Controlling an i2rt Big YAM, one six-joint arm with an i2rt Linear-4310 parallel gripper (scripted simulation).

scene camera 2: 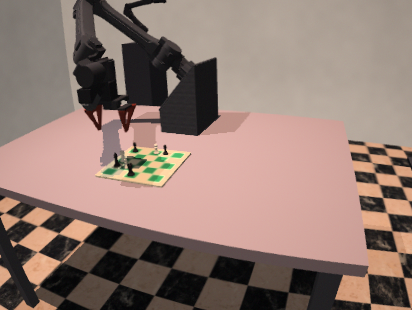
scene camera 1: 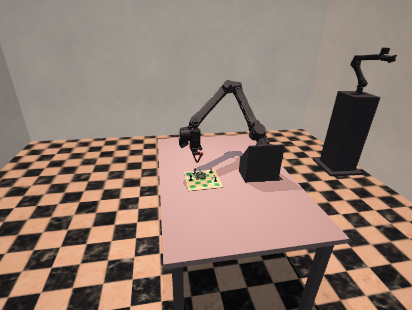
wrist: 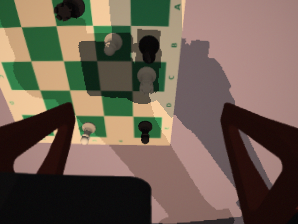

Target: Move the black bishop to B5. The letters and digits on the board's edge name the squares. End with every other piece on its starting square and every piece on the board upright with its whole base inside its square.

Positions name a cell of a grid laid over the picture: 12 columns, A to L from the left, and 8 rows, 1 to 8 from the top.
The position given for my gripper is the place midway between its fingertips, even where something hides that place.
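Note:
Chessboard (scene camera 2: E5), (wrist: C3). My gripper (scene camera 2: D4), (wrist: F4).

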